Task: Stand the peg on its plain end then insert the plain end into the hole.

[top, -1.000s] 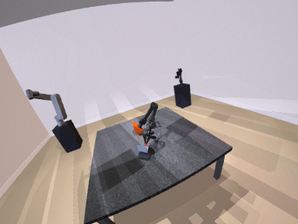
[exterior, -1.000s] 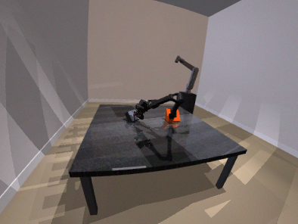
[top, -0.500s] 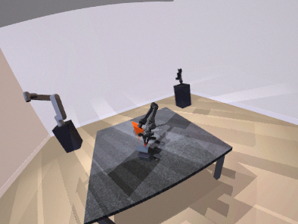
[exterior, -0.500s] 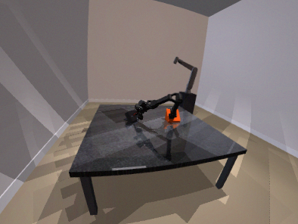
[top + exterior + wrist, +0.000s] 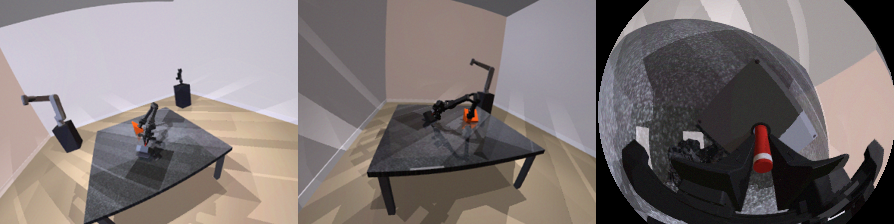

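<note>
My gripper tip is 10 mm past the red peg, 10 mm to the right of it and 10 mm below it. Round my gripper tip: sloped panel: 20 mm ahead, 20 mm to the right, 30 mm below.
</note>
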